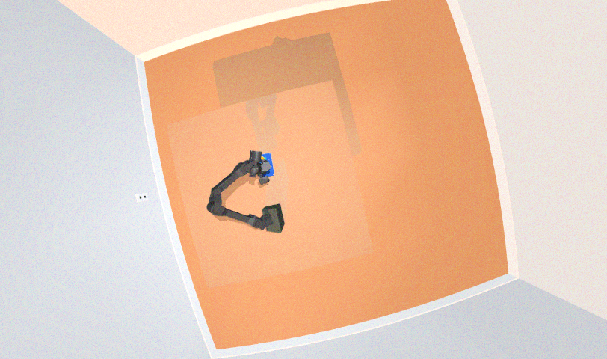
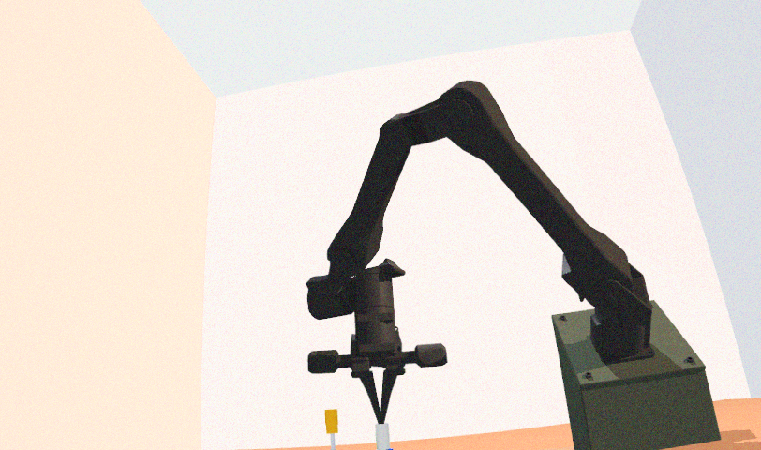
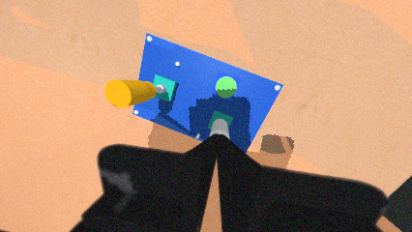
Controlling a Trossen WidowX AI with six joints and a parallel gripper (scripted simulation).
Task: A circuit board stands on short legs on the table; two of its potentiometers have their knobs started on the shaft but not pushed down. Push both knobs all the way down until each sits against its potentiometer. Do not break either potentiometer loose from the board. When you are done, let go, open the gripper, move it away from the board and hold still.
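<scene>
The grey knob lies 10 mm below my gripper tip.
</scene>
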